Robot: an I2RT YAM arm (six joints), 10 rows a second.
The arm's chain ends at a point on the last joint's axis. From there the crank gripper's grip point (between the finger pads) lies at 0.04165 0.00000 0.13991 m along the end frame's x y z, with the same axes.
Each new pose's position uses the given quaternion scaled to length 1; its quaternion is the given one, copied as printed.
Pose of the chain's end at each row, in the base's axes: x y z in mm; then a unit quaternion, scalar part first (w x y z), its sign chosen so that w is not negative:
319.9, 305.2, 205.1, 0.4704, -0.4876, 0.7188, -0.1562
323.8, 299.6, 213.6, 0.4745, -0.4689, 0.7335, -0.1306
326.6, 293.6, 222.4, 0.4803, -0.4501, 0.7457, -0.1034
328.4, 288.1, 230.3, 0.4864, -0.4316, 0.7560, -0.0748
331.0, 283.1, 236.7, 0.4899, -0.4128, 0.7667, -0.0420
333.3, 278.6, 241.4, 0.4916, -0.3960, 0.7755, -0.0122
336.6, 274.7, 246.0, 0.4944, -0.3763, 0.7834, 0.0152
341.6, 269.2, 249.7, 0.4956, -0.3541, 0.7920, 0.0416
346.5, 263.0, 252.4, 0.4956, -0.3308, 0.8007, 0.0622
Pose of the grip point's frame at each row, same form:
432.4, 302.6, 112.1, 0.4704, -0.4876, 0.7188, -0.1562
433.7, 301.2, 117.6, 0.4745, -0.4689, 0.7335, -0.1306
434.3, 300.4, 124.1, 0.4803, -0.4501, 0.7457, -0.1034
433.9, 300.8, 130.2, 0.4864, -0.4316, 0.7560, -0.0748
433.5, 302.6, 134.6, 0.4899, -0.4128, 0.7667, -0.0420
432.9, 304.3, 137.8, 0.4916, -0.3960, 0.7755, -0.0122
433.9, 306.2, 141.8, 0.4944, -0.3763, 0.7834, 0.0152
436.6, 305.9, 145.1, 0.4956, -0.3541, 0.7920, 0.0416
439.7, 303.3, 147.5, 0.4956, -0.3308, 0.8007, 0.0622

